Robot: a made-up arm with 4 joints.
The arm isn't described. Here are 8 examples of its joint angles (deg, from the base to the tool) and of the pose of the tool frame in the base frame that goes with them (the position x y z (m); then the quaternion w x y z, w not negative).
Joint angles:
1: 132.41 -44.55 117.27 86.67
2: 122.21 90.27 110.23 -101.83
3: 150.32 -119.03 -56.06 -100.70
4: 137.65 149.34 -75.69 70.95
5: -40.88 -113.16 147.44 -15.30
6: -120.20 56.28 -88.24 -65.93
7: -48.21 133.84 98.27 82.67
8: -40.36 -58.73 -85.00 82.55
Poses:
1: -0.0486 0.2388 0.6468 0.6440 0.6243 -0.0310 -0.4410
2: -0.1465 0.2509 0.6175 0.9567 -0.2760 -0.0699 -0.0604
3: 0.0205 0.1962 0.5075 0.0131 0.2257 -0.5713 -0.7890
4: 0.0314 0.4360 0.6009 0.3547 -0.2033 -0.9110 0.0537
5: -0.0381 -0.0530 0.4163 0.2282 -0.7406 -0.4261 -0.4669
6: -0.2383 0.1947 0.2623 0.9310 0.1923 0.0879 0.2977
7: -0.1305 0.0820 0.3500 0.3617 -0.2578 0.8894 -0.1083
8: -0.1534 0.0532 0.6173 0.5958 0.7792 0.0509 0.1877
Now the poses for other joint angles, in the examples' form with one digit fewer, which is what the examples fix.
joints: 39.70 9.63 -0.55 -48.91
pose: -0.240 0.048 0.549 0.817 -0.494 -0.118 -0.273
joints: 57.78 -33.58 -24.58 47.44
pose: -0.238 0.164 0.516 0.857 -0.485 0.127 0.118
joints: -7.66 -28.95 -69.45 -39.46
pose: -0.205 0.132 0.581 0.732 -0.135 0.600 -0.292
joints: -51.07 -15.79 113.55 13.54
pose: -0.048 0.104 0.427 0.535 -0.108 -0.703 -0.457
